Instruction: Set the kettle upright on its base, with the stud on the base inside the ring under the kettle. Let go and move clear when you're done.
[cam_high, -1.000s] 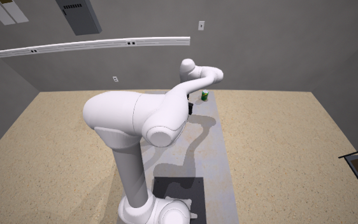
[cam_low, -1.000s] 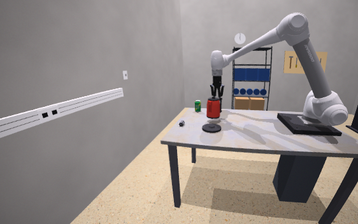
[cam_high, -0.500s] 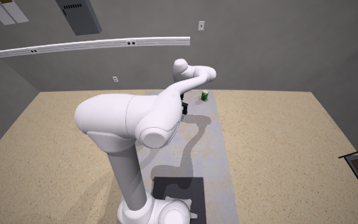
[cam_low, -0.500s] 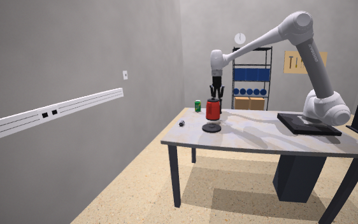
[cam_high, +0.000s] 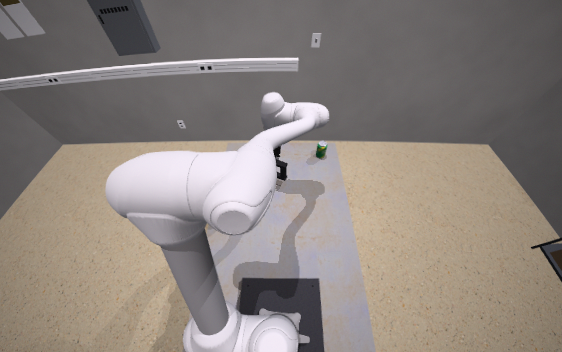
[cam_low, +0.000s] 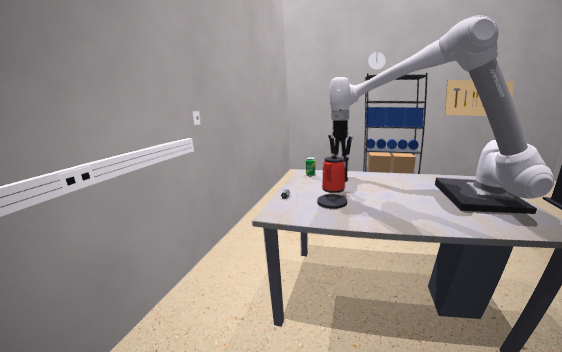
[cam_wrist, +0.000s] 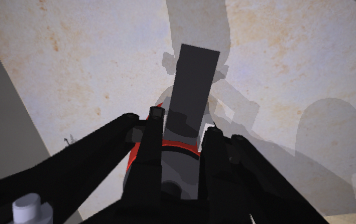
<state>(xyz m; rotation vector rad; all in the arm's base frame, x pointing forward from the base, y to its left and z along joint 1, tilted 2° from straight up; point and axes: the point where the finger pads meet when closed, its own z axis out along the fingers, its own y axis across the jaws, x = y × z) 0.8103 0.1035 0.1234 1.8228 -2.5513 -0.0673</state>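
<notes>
Now: hand 10 mm short of the red kettle, 30 mm to the right of it and 40 mm above it. Also, from my hand: small dark object: 270 mm ahead, 110 mm to the left, 160 mm below; green can: 250 mm ahead, 290 mm to the right, 120 mm below; round black base: 10 mm ahead, 130 mm to the left, 170 mm below.
</notes>
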